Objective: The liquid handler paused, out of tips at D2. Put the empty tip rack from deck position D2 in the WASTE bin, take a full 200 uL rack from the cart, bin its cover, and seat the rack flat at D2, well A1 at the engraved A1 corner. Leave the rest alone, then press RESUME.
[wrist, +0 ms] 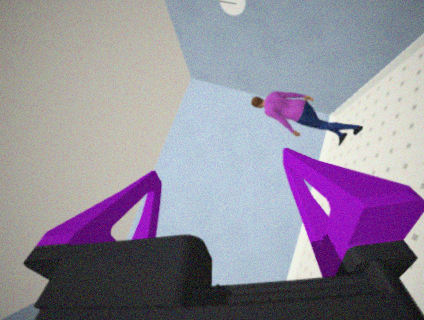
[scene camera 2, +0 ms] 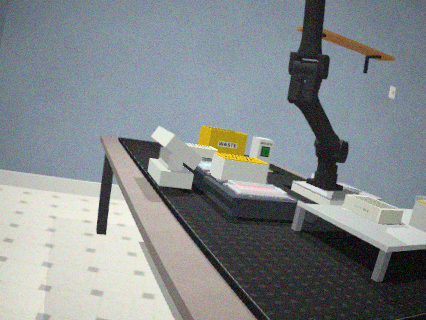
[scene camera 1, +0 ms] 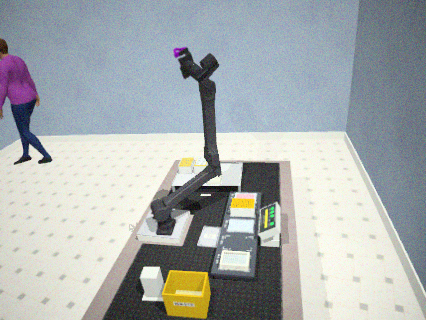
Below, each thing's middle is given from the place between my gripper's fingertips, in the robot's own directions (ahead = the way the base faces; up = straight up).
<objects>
Right now my hand is 82 cm above the pale cart shelf (scene camera 2: 389, 234), 28 cm to the right of it and 3 cm short of it. Round my hand: yellow WASTE bin (scene camera 1: 177, 280) 81 cm below, 68 cm to the right, 7 cm ahead.
</objects>
